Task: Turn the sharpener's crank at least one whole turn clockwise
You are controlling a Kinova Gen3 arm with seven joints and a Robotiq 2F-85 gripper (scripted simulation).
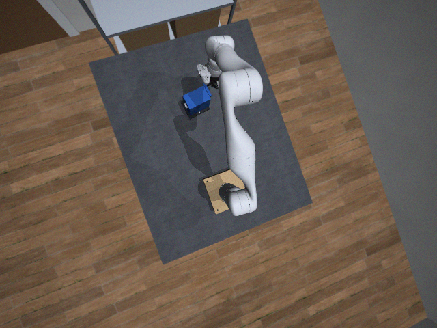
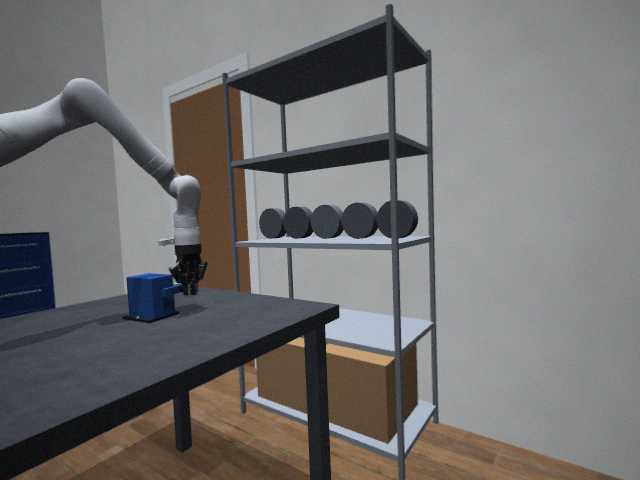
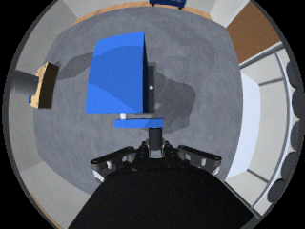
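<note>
Now: the dark crank knob 20 mm to the left of my hand. Round my hand: blue crank arm (10 mm behind, 20 mm to the left).
</note>
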